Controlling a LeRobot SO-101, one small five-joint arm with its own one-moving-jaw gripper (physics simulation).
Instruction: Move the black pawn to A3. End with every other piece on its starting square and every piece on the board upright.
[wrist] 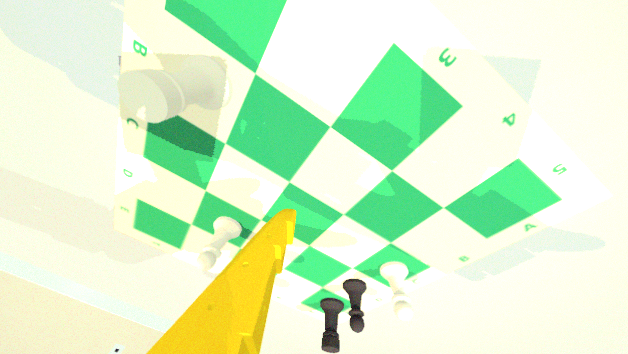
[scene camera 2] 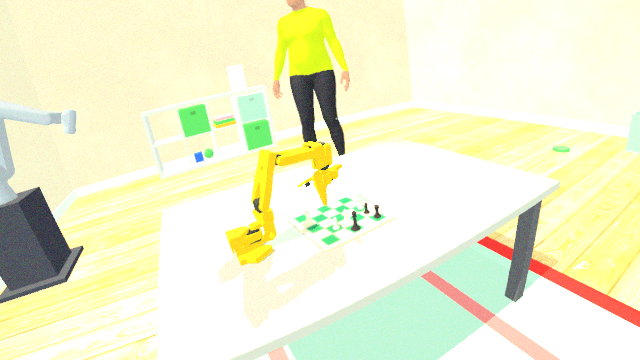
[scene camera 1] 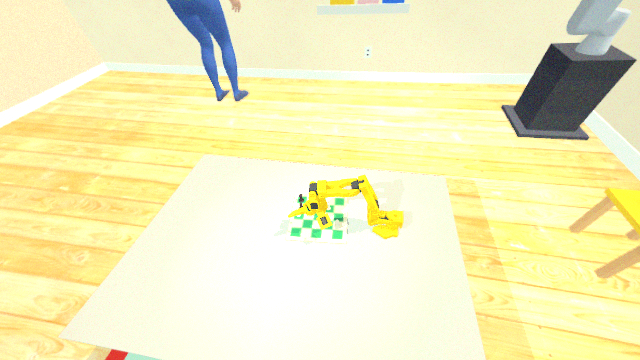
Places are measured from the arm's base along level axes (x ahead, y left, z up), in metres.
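Pixels of known places: hand, tool point: [wrist: 294,222] [scene camera 2: 325,203]; arm's base, link origin: [scene camera 2: 260,249] [scene camera 1: 379,225].
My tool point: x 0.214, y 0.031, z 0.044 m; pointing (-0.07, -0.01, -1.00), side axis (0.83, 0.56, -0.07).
Note:
For each thing: its top centre in the pictures, then the offset to it from my tool point. "*": a spot on its surface instead. Level surfaces: height alone.
- black pawn, top centre: [wrist: 357,332] [scene camera 2: 365,202] 0.061 m right, 0.093 m ahead, 0.007 m down
- black rook, top centre: [wrist: 330,349] [scene camera 2: 376,205] 0.098 m right, 0.103 m ahead, 0.005 m down
- Square A3, surface spot: [wrist: 400,95] * 0.051 m left, 0.007 m ahead, 0.038 m down
- chessboard, top centre: [wrist: 300,217] [scene camera 2: 338,217] [scene camera 1: 318,216] 0.032 m right, 0.018 m ahead, 0.038 m down
- white rook, top centre: [wrist: 142,98] [scene camera 2: 306,211] 0.003 m left, 0.059 m back, 0.005 m down
- tall black piece, top centre: [scene camera 2: 353,210] 0.112 m right, 0.024 m ahead, 0.014 m up
- white piece, top centre: [scene camera 2: 344,208] 0.072 m right, 0.020 m ahead, 0.005 m up
- table, surface height: 0.045 m down
The black pawn [scene camera 2: 366,208] [wrist: 356,307] stands upright on D5, between the black rook [scene camera 2: 377,211] [wrist: 331,325] on E5 and a white pawn [wrist: 398,290] on C5. Square A3 [wrist: 400,95] on the chessboard [scene camera 2: 329,246] is bare. My gripper [scene camera 1: 302,217] [scene camera 2: 333,184] is fully open and empty, above the board and apart from the black pawn. In the wrist view the fixed jaw [wrist: 250,280] shows, its tip drawn over C3; the moving jaw is out of the picture. In scene camera 1 the arm hides part of the board.
A white rook [scene camera 2: 308,218] [wrist: 185,90] stands on B1 and another white pawn [scene camera 2: 336,224] [wrist: 220,240] on D2. A tall black piece [scene camera 2: 355,221] stands near E3, with a white piece [scene camera 2: 346,216] beside it. The board lies on the table [scene camera 1: 270,295] [scene camera 2: 450,200].

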